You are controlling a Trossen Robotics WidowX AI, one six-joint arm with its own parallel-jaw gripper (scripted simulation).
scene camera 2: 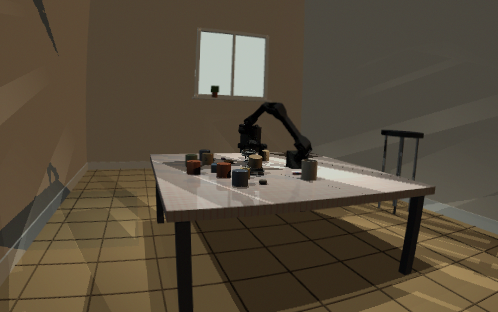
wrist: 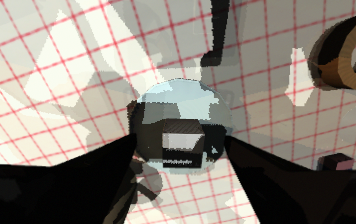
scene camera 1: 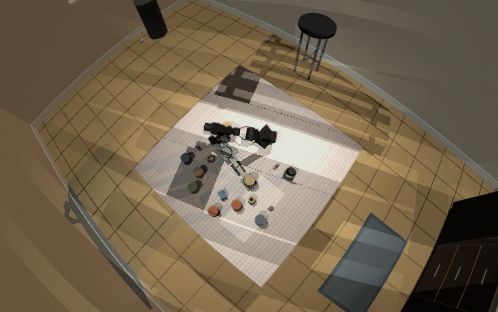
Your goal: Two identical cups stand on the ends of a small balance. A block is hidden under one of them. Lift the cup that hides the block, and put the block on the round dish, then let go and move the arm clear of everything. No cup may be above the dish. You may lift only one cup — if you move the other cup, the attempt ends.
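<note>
Gripper (wrist: 181, 139) open, holding nothing. Also visible, a round bluish dish (wrist: 178, 98).
</note>
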